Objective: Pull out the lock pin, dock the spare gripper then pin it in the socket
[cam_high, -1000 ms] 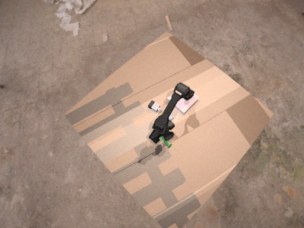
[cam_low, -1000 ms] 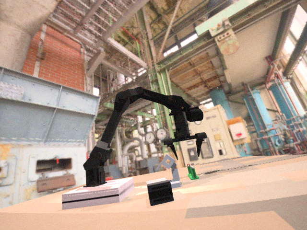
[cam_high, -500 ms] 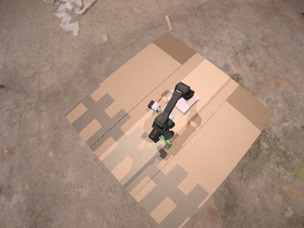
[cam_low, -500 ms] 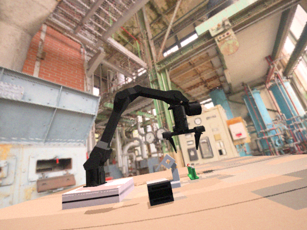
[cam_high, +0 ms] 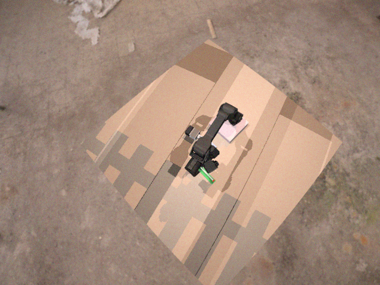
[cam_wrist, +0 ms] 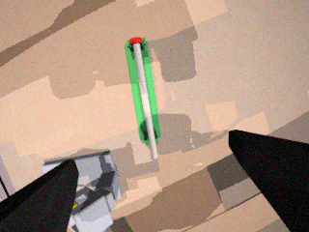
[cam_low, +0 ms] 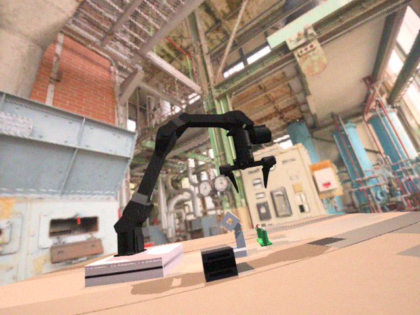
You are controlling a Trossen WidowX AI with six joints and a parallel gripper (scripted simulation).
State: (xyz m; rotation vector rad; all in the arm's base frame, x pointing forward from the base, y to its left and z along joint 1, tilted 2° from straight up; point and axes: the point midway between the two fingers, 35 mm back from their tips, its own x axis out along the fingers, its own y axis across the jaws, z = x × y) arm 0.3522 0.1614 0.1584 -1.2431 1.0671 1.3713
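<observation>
Right now the spare gripper is 24 cm to the right of my gripper tip, 14 cm below it and 9 cm behind it. The rest, counted from my gripper tip: mount socket: 11 cm to the right, 11 cm below, 8 cm behind; then green upright bracket: 14 cm below, 2 cm to the left.
</observation>
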